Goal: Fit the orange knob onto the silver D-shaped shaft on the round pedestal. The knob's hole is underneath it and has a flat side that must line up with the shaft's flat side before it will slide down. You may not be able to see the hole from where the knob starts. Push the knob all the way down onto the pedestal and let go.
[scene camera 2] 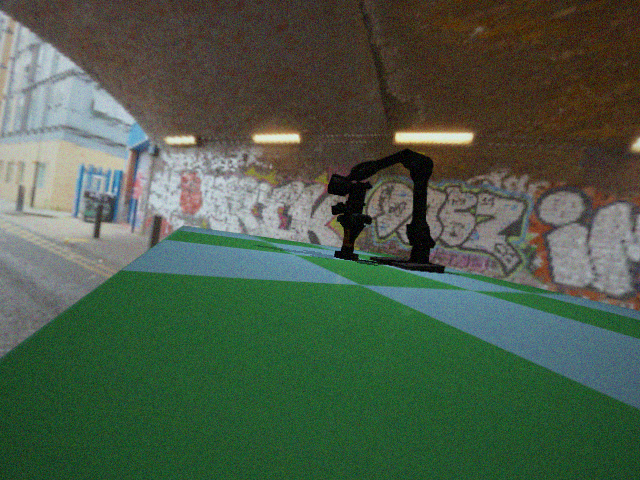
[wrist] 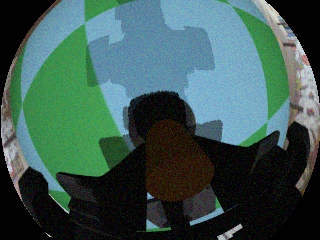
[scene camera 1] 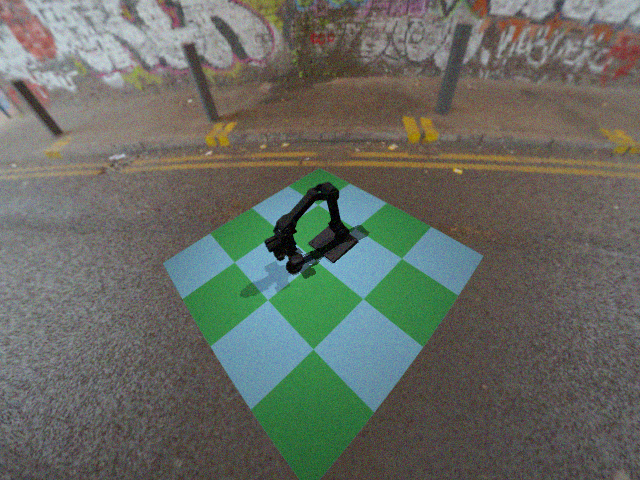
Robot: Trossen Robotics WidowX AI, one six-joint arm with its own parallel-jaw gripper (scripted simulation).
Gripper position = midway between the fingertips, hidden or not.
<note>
My gripper [scene camera 2: 348, 243] holds an orange knob. Also in view: a dark round pedestal [wrist: 153, 108].
My gripper is seen too in the wrist view [wrist: 168, 143].
</note>
